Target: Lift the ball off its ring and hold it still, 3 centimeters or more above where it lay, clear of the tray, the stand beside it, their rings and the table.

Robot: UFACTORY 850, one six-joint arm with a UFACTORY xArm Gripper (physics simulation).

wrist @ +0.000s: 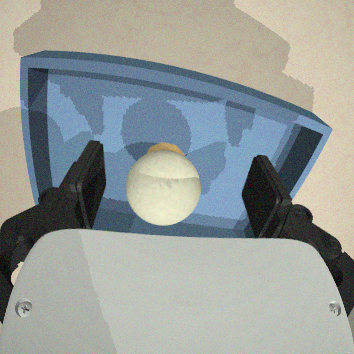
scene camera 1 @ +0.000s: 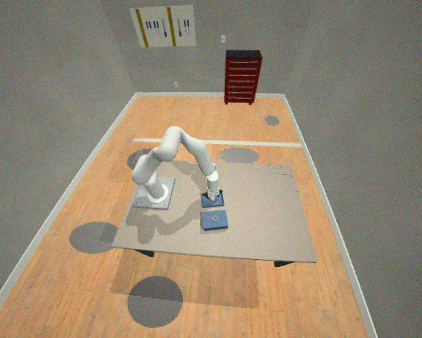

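Observation:
The pale, cream-white ball [wrist: 163, 188] sits inside the blue tray [wrist: 175, 70] [scene camera 1: 213, 205], between the fingers in the wrist view. A sliver of its orange-tan ring [wrist: 166, 146] shows just behind it. My gripper [wrist: 177, 168] [scene camera 1: 213, 195] is open, with one black finger on each side of the ball and a visible gap to it on both sides. The fingers reach down over the tray. The rest of the ring is hidden under the ball. In the scene view the gripper covers much of the tray, and I cannot clearly make out the ball.
A blue block-like stand [scene camera 1: 208, 225] with a tan ring [scene camera 1: 212, 219] on top is beside the tray, nearer the table's front edge. Both are on the beige table [scene camera 1: 265, 215]. The arm's base plate [scene camera 1: 141, 201] is at the left. A red cabinet [scene camera 1: 241, 80] stands far behind.

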